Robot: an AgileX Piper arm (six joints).
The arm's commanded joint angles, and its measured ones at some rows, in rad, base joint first. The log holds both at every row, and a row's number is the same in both.
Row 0, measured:
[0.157 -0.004 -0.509 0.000 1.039 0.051]
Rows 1 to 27, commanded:
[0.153 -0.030 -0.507 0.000 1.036 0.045]
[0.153 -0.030 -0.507 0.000 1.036 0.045]
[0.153 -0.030 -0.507 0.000 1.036 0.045]
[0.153 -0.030 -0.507 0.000 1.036 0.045]
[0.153 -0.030 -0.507 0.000 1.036 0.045]
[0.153 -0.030 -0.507 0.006 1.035 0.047]
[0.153 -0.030 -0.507 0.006 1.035 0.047]
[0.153 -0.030 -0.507 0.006 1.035 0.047]
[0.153 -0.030 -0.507 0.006 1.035 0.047]
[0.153 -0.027 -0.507 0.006 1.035 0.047]
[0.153 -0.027 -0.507 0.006 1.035 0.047]
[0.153 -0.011 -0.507 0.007 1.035 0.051]
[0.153 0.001 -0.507 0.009 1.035 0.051]
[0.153 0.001 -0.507 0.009 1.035 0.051]
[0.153 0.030 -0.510 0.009 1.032 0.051]
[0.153 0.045 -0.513 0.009 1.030 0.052]
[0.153 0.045 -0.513 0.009 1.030 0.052]
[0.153 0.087 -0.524 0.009 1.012 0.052]
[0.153 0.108 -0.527 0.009 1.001 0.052]
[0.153 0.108 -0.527 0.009 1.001 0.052]
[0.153 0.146 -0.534 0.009 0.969 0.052]
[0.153 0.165 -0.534 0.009 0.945 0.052]
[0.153 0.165 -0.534 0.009 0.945 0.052]
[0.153 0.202 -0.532 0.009 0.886 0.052]
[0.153 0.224 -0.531 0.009 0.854 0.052]
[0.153 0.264 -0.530 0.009 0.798 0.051]
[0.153 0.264 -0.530 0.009 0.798 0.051]
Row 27, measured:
[0.157 0.218 -0.523 0.007 0.886 0.052]
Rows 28 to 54, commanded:
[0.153 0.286 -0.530 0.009 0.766 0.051]
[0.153 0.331 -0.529 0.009 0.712 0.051]
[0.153 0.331 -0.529 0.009 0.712 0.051]
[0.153 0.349 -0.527 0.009 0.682 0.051]
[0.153 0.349 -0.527 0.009 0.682 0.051]
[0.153 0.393 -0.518 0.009 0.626 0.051]
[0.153 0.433 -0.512 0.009 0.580 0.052]
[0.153 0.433 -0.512 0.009 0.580 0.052]
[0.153 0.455 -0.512 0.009 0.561 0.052]
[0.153 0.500 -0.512 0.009 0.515 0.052]
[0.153 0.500 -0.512 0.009 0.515 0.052]
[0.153 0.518 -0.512 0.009 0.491 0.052]
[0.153 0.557 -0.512 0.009 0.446 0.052]
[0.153 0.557 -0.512 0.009 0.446 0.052]
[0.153 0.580 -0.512 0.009 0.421 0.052]
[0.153 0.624 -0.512 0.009 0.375 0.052]
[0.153 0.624 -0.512 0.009 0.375 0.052]
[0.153 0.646 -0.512 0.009 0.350 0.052]
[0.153 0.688 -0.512 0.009 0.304 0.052]
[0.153 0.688 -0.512 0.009 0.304 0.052]
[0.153 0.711 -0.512 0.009 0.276 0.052]
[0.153 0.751 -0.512 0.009 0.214 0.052]
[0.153 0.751 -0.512 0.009 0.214 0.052]
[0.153 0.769 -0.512 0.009 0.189 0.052]
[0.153 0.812 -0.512 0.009 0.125 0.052]
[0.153 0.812 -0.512 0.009 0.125 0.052]
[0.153 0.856 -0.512 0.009 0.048 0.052]
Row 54, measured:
[0.157 0.811 -0.514 0.007 0.154 0.052]
